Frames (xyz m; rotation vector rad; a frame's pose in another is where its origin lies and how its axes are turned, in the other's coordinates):
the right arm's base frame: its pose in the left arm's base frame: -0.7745 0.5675 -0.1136 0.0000 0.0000 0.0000
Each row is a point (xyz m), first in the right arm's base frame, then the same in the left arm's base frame.
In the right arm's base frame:
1: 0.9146 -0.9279 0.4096
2: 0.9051 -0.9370 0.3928
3: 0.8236 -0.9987 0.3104
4: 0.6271 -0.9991 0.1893
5: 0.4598 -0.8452 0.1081
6: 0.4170 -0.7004 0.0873
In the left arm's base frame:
1: 0.1401 -0.3604 0.2960
2: 0.1306 -0.3695 0.2792
3: 0.0491 -0.4312 0.1968
4: -0.1474 -0.4316 0.0757
5: -0.3147 -0.2777 -0.0055
6: -0.3575 -0.1329 -0.0263

